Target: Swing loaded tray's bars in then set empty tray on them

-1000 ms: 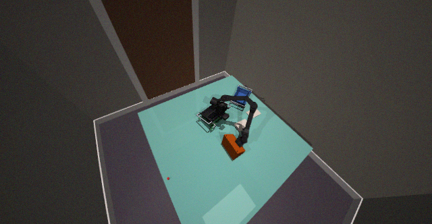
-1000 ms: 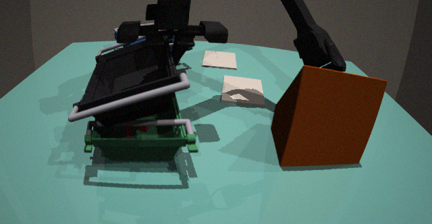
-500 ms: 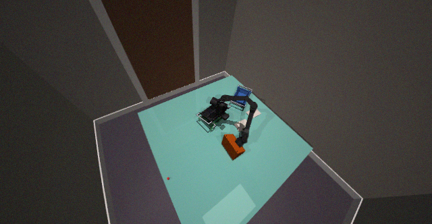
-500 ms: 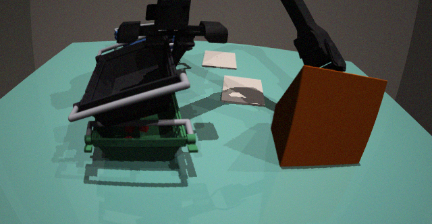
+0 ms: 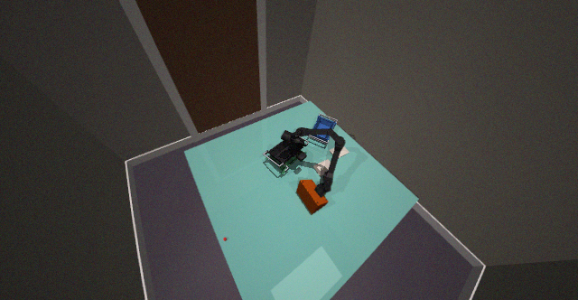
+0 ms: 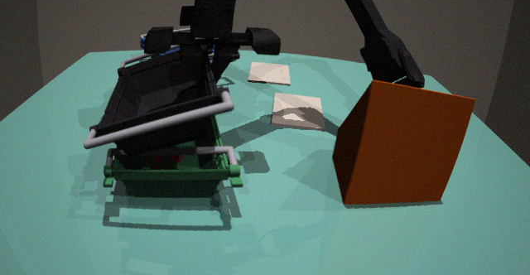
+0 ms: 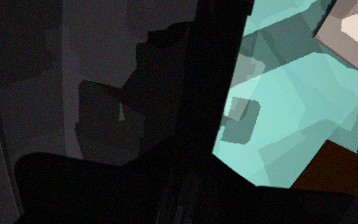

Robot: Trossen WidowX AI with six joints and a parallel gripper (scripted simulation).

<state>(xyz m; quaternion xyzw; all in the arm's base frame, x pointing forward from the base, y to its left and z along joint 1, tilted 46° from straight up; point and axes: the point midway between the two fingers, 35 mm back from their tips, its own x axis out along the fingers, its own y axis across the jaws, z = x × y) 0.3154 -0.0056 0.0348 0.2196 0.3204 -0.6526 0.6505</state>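
Right now the black tray is 7 cm ahead of my gripper tip, 2 cm above it and 1 cm to the left of it.
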